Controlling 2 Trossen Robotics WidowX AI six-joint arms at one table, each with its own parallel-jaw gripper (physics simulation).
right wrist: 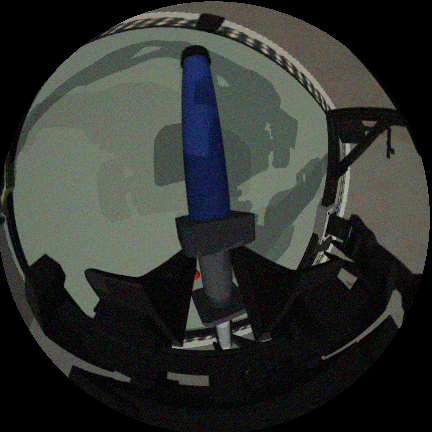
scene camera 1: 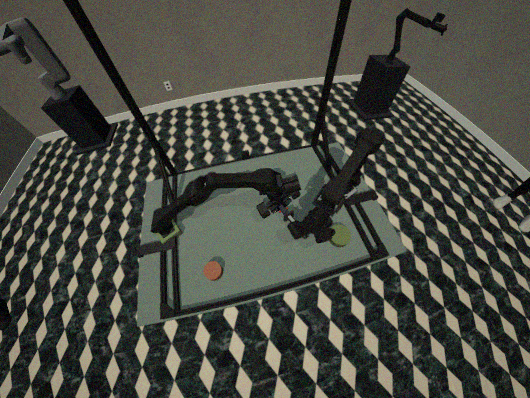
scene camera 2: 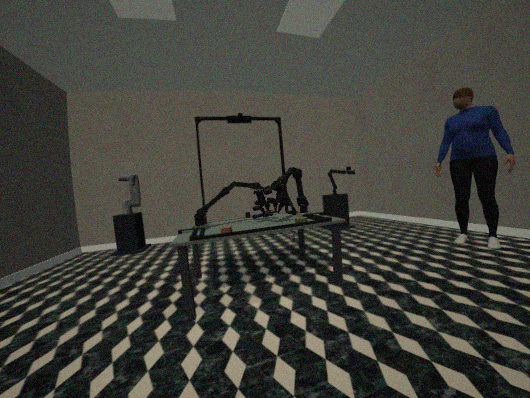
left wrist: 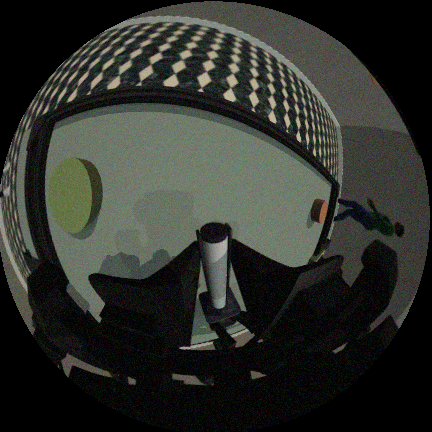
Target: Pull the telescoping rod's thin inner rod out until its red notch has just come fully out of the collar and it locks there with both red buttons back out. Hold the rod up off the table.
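The rod is held above the table. Its blue handle (right wrist: 202, 135) (scene camera 2: 258, 215) and dark grey block (right wrist: 215, 235) lie beyond my right fingers. My right gripper (right wrist: 212, 246) is shut on the grey tube section behind that block. A red button (right wrist: 196, 275) shows at the tube's side; the other side is hidden. The thin inner rod (left wrist: 215, 270) (right wrist: 224, 332) (scene camera 1: 291, 218) is light grey with a black end cap (left wrist: 214, 232). It comes out of the dark square collar (left wrist: 220, 311) (right wrist: 216, 306). My left gripper (left wrist: 213, 244) is shut on the inner rod near its cap. The red notch cannot be made out.
A green disc (scene camera 1: 340, 235) (left wrist: 72, 195) lies at the right of the table in scene camera 1. An orange disc (scene camera 1: 212, 270) (left wrist: 319, 211) (scene camera 2: 226, 230) lies near the front left. Black frame bars (scene camera 1: 280, 288) run along the table edges. A green open piece (scene camera 1: 172, 234) is beside the right arm's base.
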